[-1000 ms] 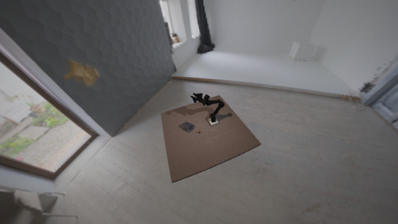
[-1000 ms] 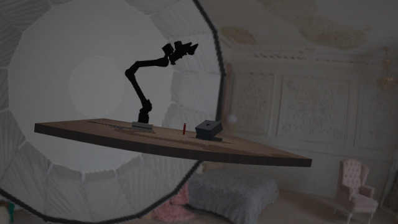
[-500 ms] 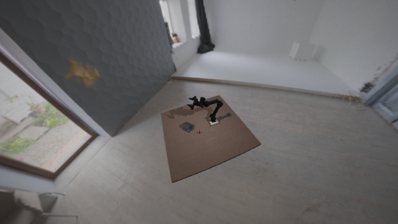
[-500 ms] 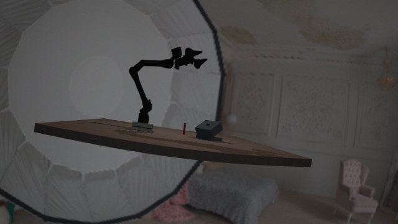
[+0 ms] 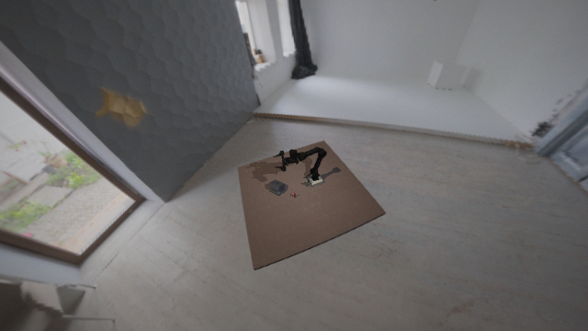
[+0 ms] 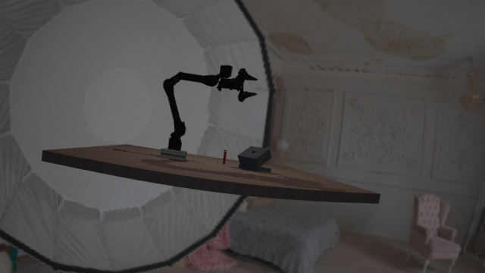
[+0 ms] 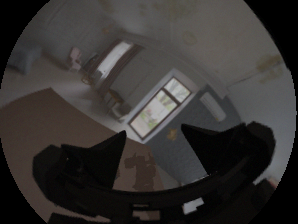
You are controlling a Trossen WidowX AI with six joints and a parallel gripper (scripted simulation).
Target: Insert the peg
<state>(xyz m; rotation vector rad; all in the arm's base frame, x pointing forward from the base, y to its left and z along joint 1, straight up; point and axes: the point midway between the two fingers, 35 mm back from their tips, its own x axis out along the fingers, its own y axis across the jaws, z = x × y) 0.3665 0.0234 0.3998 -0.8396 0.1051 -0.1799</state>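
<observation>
My gripper tip is 12 cm past the red peg, 12 cm to the right of it and 39 cm above it. From my gripper tip the other things lie so: dark sloped panel 3 cm ahead, 4 cm to the right, 37 cm below.
</observation>
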